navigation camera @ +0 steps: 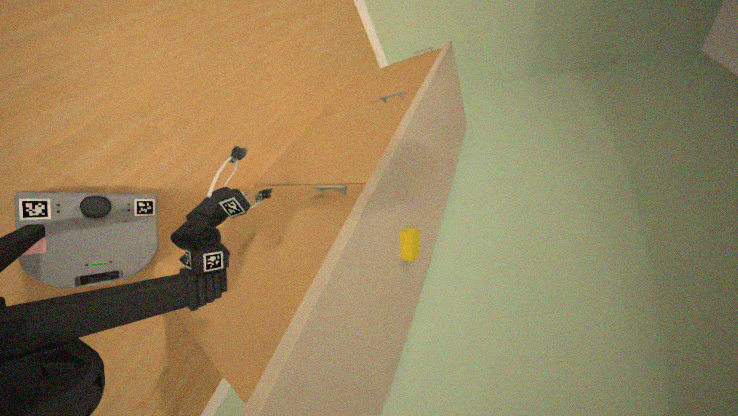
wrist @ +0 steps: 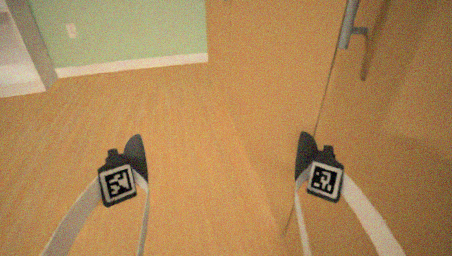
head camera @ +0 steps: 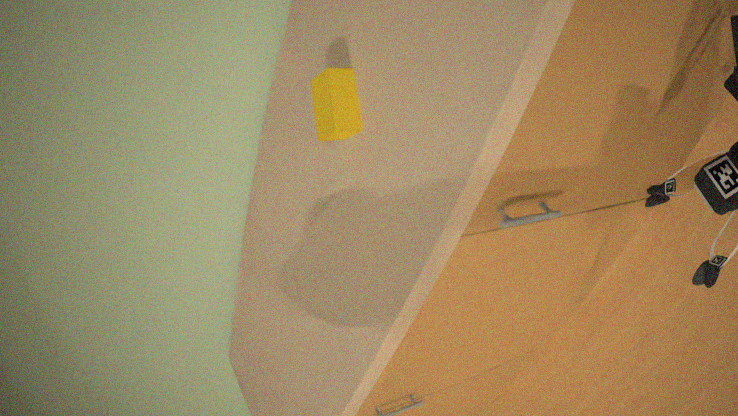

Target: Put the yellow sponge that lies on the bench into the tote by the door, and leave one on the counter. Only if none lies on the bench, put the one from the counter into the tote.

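Frame: origin at the robot's base, x ahead, y left, z up, level; metres.
Seen in the pictures: gripper, fingertip midpoint: (navigation camera: 257, 170) (head camera: 673, 242); robot's base, link origin: (navigation camera: 96, 205).
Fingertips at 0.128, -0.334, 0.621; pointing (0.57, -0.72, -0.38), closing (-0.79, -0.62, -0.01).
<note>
Offsets run from my fingertips to a thing's top centre, as dx, dy, dz. "*": to the spot under its first point. Level surfaces: height alone.
A yellow sponge @(-0.231, -0.393, +0.334) (head camera: 345, 105) (navigation camera: 409, 244) lies on the counter @(dz +0.289) (head camera: 439, 103) (navigation camera: 356, 310), near the wall side. My gripper (head camera: 682, 233) (navigation camera: 251, 174) (wrist: 221, 151) is open, with nothing between its fingers. It is in front of the wooden cabinet front, off the counter's front edge and apart from the sponge. The sponge does not show in the wrist view. The bench and the tote do not show in these views.
Cabinet handles @(* -0.042, -0.178, +0.132) (head camera: 529, 219) (navigation camera: 331, 189) (wrist: 348, 25) stick out below the counter. The green wall (head camera: 129, 155) (navigation camera: 542, 206) (wrist: 125, 25) runs behind it. My base (navigation camera: 124, 242) stands on the wooden floor @(dz -0.621) (navigation camera: 129, 93) (wrist: 170, 115), beside the arm (navigation camera: 118, 305).
</note>
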